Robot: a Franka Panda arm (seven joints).
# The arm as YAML. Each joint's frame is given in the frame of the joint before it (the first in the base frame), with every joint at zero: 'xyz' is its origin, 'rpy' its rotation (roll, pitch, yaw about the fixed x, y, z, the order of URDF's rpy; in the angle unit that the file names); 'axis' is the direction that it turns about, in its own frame. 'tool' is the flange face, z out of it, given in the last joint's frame.
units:
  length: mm
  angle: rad
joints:
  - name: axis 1
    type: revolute
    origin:
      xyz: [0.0, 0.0, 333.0]
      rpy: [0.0, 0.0, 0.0]
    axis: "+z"
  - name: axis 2
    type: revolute
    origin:
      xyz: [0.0, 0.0, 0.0]
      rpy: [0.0, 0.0, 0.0]
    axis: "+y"
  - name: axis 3
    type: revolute
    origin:
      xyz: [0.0, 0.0, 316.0]
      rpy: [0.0, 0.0, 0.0]
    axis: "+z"
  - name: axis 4
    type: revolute
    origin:
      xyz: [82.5, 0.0, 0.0]
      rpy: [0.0, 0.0, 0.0]
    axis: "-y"
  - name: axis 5
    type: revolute
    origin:
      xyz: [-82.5, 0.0, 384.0]
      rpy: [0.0, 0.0, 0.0]
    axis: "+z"
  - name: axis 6
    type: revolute
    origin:
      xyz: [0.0, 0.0, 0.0]
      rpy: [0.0, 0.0, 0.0]
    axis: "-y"
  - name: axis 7
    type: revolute
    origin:
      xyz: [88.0, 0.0, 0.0]
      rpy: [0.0, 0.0, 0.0]
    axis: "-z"
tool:
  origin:
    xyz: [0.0, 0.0, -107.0]
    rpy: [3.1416, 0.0, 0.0]
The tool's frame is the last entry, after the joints.
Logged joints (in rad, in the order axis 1, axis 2, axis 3, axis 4, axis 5, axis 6, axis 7), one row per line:
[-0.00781, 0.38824, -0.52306, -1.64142, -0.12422, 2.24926, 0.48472]
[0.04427, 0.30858, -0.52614, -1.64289, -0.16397, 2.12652, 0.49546]
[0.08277, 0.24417, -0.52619, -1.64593, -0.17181, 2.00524, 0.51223]
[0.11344, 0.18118, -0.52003, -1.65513, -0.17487, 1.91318, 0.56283]
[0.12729, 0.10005, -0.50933, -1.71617, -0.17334, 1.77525, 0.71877]
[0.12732, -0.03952, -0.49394, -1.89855, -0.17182, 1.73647, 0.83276]
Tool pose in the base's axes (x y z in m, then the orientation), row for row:
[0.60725, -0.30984, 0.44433, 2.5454, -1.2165, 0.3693]
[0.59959, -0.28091, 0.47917, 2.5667, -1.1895, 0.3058]
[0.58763, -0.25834, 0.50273, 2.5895, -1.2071, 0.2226]
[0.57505, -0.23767, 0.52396, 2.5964, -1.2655, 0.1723]
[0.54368, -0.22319, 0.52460, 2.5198, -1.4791, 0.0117]
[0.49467, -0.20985, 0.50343, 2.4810, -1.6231, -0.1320]
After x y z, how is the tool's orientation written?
As a rotation vector, in radians.
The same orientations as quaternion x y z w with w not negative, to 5 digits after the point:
[0.88482, -0.42287, 0.12837, 0.14764]
[0.89218, -0.41347, 0.10629, 0.14755]
[0.89504, -0.41722, 0.07694, 0.13752]
[0.89042, -0.43400, 0.05909, 0.12372]
[0.85720, -0.50317, 0.00398, 0.10965]
[0.83284, -0.54486, -0.04431, 0.08684]

